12 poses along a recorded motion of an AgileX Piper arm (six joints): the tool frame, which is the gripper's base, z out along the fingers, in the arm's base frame.
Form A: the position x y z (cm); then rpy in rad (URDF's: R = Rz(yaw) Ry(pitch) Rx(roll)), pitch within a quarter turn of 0, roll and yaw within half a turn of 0.
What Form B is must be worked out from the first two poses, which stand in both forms.
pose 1, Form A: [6.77 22.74 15.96 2.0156 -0.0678 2.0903]
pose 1, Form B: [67.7 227.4 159.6 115.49 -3.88 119.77]
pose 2, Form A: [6.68 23.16 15.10 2.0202 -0.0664 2.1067]
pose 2, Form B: [66.8 231.6 151.0 115.75 -3.80 120.71]
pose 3, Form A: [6.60 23.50 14.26 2.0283 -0.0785 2.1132]
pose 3, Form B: [66.0 235.0 142.6 116.21 -4.50 121.08]
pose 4, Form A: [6.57 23.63 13.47 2.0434 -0.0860 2.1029]
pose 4, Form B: [65.7 236.3 134.7 117.08 -4.93 120.49]
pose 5, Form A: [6.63 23.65 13.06 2.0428 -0.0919 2.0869]
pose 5, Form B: [66.3 236.5 130.6 117.04 -5.27 119.57]
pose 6, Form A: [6.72 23.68 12.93 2.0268 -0.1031 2.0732]
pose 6, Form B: [67.2 236.8 129.3 116.13 -5.91 118.79]
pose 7, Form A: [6.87 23.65 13.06 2.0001 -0.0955 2.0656]
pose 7, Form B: [68.7 236.5 130.6 114.60 -5.47 118.35]
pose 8, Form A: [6.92 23.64 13.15 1.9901 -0.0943 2.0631]
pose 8, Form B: [69.2 236.4 131.5 114.02 -5.40 118.21]
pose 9, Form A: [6.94 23.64 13.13 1.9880 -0.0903 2.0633]
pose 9, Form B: [69.4 236.4 131.3 113.90 -5.17 118.22]
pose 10, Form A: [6.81 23.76 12.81 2.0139 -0.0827 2.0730]
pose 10, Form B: [68.1 237.6 128.1 115.39 -4.74 118.77]
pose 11, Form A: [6.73 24.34 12.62 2.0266 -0.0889 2.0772]
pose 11, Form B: [67.3 243.4 126.2 116.12 -5.09 119.01]
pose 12, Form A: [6.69 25.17 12.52 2.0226 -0.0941 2.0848]
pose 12, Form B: [66.9 251.7 125.2 115.89 -5.39 119.45]
